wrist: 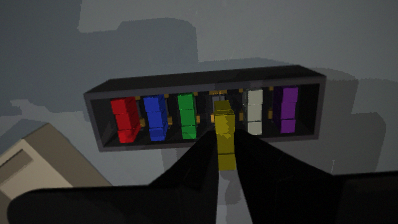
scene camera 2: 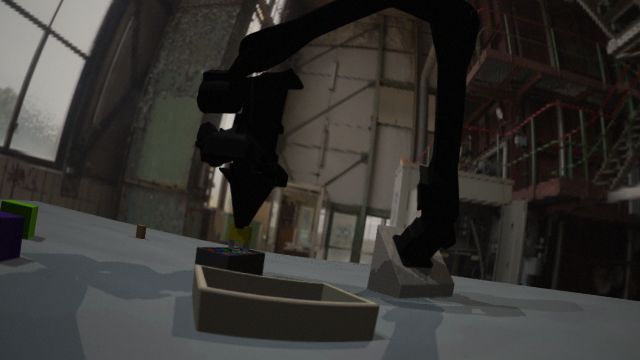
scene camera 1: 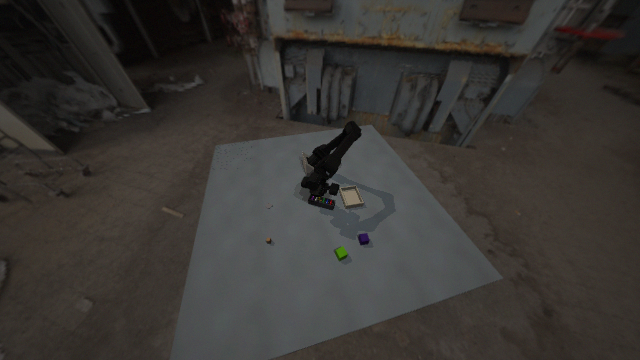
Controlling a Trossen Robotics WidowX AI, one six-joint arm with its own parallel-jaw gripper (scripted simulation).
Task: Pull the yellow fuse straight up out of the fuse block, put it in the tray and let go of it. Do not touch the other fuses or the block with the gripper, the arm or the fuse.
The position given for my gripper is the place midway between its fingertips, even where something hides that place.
My gripper (scene camera 2: 240,228) carries a yellow fuse (wrist: 224,118). Further things: a green fuse (wrist: 186,103), a beige tray (scene camera 2: 230,303), a blue fuse (wrist: 155,107) and a red fuse (wrist: 125,109).
My gripper shows as well in the wrist view (wrist: 224,138).
